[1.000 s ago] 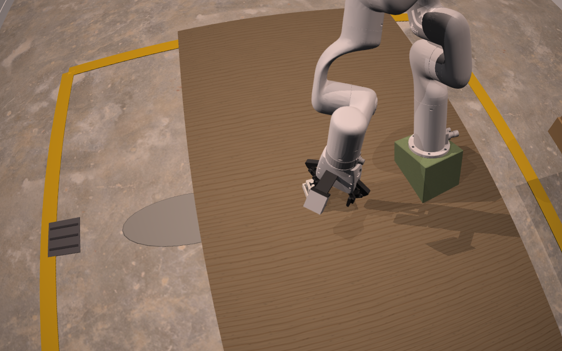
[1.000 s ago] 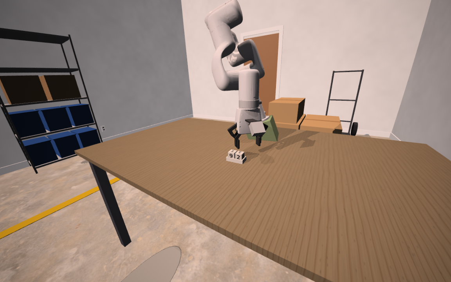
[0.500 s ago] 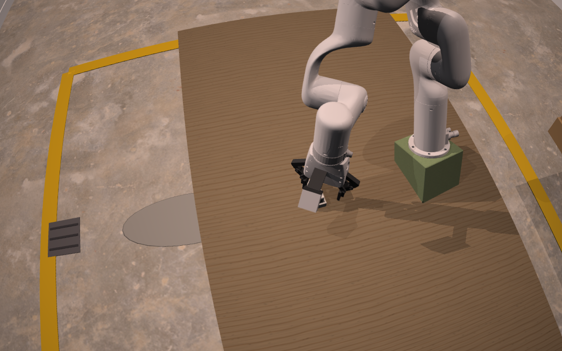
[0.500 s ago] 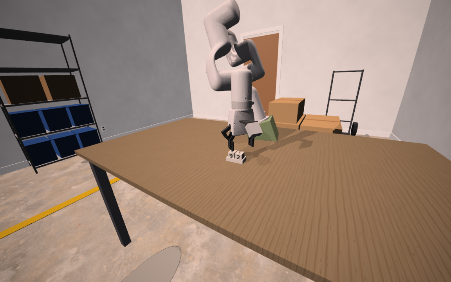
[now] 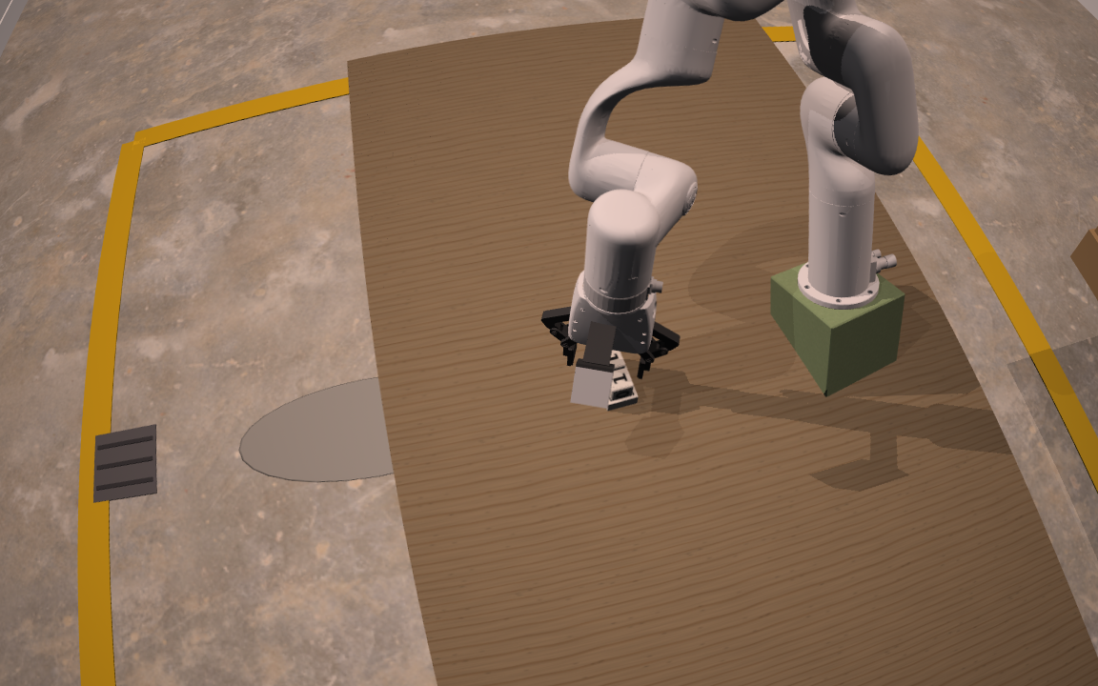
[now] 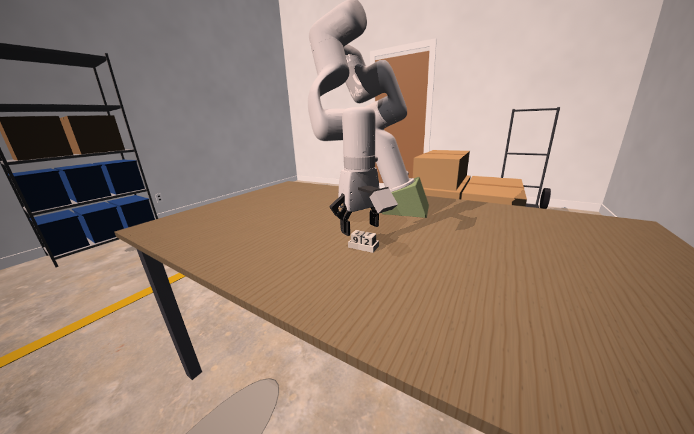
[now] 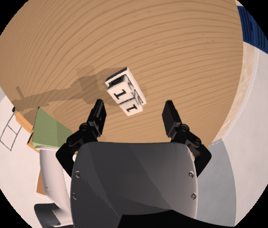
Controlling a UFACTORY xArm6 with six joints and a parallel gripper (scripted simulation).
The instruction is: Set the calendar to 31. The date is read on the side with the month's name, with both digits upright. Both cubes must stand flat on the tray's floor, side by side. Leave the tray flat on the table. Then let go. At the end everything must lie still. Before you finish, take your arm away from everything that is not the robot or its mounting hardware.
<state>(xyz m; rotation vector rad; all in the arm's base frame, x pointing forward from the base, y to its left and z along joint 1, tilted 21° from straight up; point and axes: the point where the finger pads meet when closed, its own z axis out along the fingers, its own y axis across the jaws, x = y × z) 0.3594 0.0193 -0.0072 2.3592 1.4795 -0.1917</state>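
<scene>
Now: hand 10 mm past the cube, 20 mm to the right of it and 40 mm above it. Also, from my hand: tray 10 mm behind, 60 mm below.
</scene>
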